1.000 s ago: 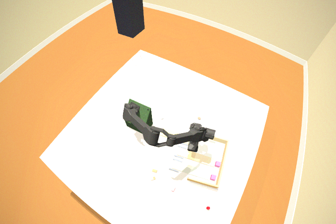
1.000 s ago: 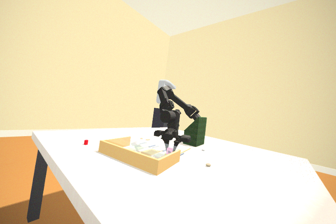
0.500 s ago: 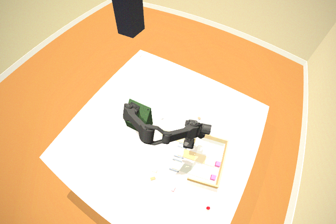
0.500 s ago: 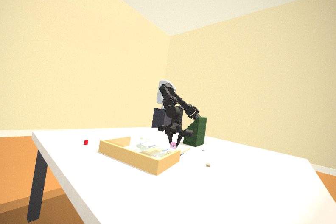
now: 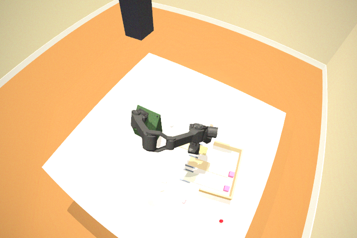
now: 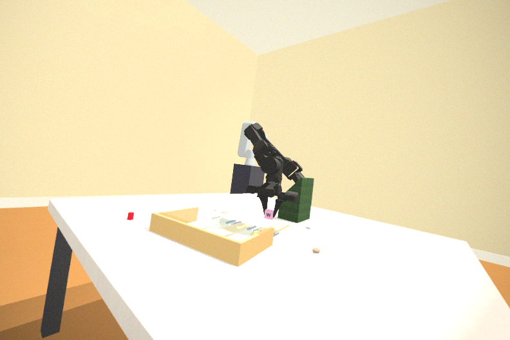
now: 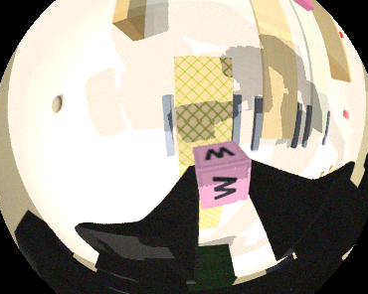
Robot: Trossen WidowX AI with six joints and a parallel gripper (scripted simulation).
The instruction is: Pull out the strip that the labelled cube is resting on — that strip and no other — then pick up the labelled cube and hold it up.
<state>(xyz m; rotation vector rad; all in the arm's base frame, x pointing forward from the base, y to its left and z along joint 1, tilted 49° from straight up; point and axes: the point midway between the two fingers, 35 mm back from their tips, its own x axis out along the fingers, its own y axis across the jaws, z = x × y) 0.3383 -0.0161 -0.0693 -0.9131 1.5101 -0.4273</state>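
The hatched strip is 50 mm below my gripper tip and 30 mm behind it. Round my gripper tip: red marker (350 mm ahead, 330 mm to the right, 40 mm below).
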